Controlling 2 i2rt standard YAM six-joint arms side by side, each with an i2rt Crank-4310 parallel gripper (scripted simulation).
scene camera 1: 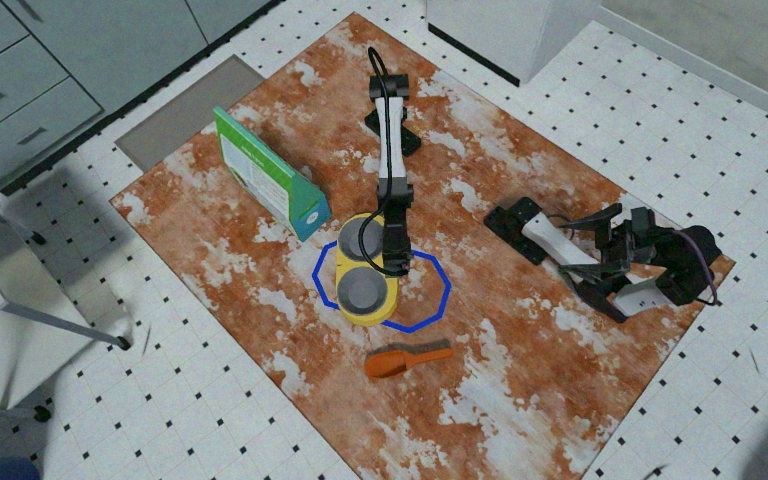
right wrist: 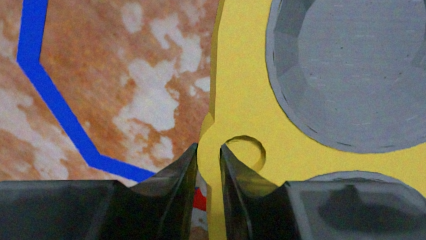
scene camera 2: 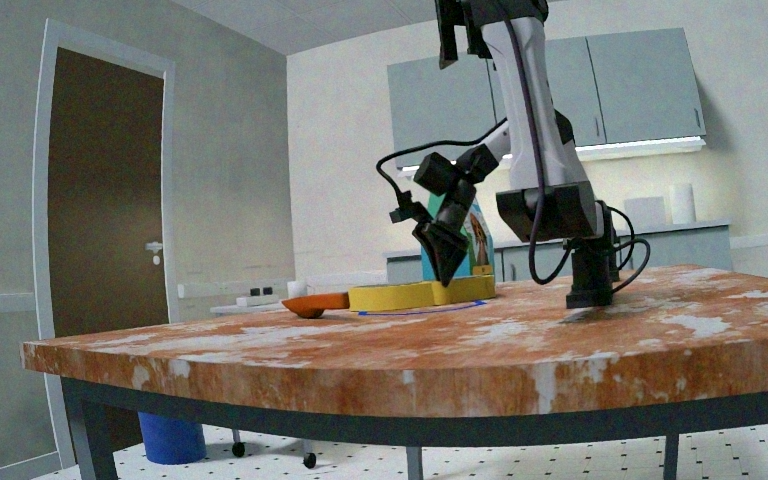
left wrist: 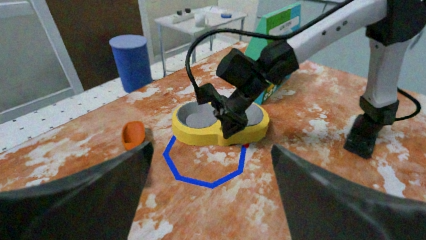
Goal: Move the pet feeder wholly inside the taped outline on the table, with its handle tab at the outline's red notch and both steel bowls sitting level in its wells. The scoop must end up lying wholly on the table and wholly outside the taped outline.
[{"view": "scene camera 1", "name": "left gripper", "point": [559,245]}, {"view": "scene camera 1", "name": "orange scoop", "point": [385,365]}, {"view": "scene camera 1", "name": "steel bowl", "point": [362,290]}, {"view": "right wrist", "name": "right gripper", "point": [209,146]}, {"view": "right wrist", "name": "yellow pet feeder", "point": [244,114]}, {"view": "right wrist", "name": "steel bowl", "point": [348,77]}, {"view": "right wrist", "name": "steel bowl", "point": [354,175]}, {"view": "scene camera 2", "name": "left gripper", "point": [467,66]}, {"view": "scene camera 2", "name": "right gripper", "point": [441,286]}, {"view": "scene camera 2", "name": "yellow pet feeder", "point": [423,294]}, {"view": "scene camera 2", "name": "orange scoop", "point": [306,306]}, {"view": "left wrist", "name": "left gripper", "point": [212,145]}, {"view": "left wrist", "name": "right gripper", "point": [224,136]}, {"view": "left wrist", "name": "yellow pet feeder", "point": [212,135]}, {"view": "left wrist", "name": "steel bowl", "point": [192,115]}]
